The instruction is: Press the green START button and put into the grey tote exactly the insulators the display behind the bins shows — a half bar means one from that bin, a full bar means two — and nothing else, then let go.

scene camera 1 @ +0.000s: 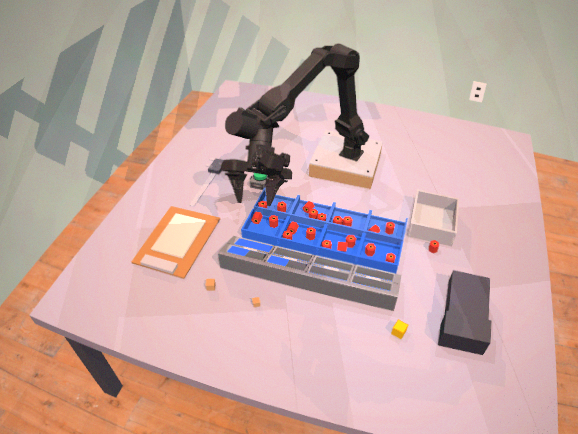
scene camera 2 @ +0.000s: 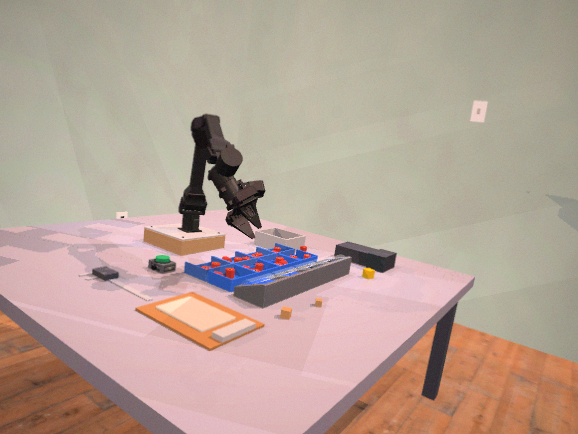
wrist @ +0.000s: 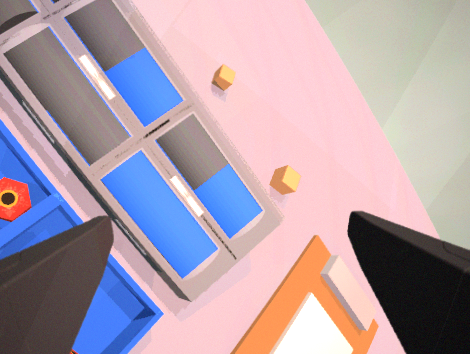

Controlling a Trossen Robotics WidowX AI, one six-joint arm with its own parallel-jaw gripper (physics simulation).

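Observation:
My gripper (scene camera 1: 255, 202) (scene camera 2: 256, 232) (wrist: 232, 225) is open and empty, raised above the bins' end. The green START button (scene camera 1: 260, 176) (scene camera 2: 162, 258) is partly behind a finger in scene camera 1. The blue bins (scene camera 1: 300, 246) (scene camera 2: 227, 284) hold red insulators (scene camera 1: 310, 233) (scene camera 2: 230, 273) (wrist: 8, 198). The display (scene camera 1: 305, 280) (scene camera 2: 305, 285) (wrist: 195, 287), seen in scene camera 1, has a full upper and a half lower bar at far left, then an empty upper and a half lower bar; the others look empty. The grey tote (scene camera 1: 433, 235) (scene camera 2: 280, 243) looks empty inside.
A loose red insulator (scene camera 1: 433, 246) (scene camera 2: 303, 248) stands by the tote. A black block (scene camera 1: 465, 320) (scene camera 2: 367, 256), yellow cube (scene camera 1: 399, 329) (scene camera 2: 368, 273), small orange cube (scene camera 1: 210, 284) (scene camera 2: 286, 313) (wrist: 286, 180), orange clipboard (scene camera 1: 145, 252) and grey-headed tool (scene camera 1: 216, 166) (scene camera 2: 105, 272) lie around.

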